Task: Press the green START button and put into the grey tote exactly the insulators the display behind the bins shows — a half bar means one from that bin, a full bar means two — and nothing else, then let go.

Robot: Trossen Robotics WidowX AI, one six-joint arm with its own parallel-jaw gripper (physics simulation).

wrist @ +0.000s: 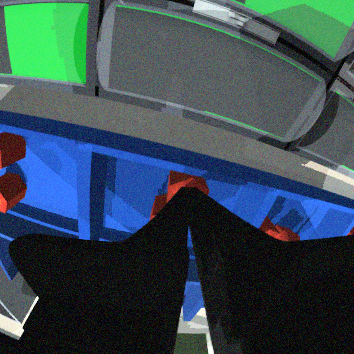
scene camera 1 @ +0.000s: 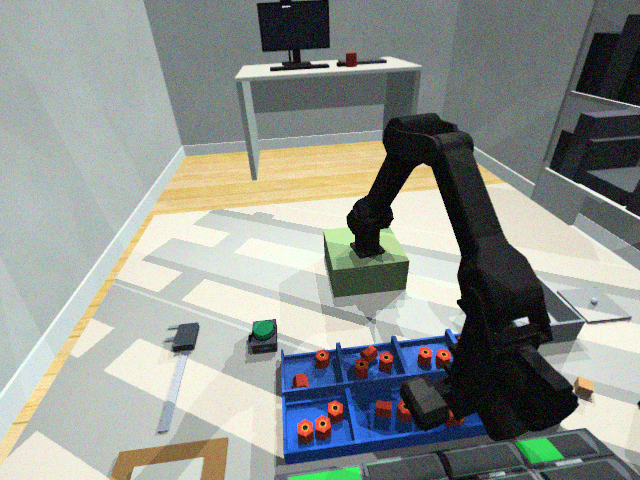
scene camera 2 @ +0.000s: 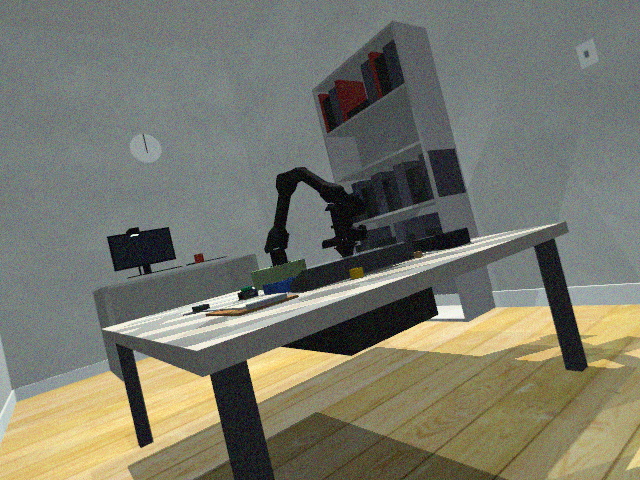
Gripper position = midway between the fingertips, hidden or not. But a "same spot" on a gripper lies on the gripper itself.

my gripper: wrist; scene camera 1 456, 417; scene camera 2
same spot on my gripper: (scene camera 2: 346, 248) = (wrist: 292, 240)
same spot on display: (wrist: 94, 88) = (scene camera 1: 509, 441)
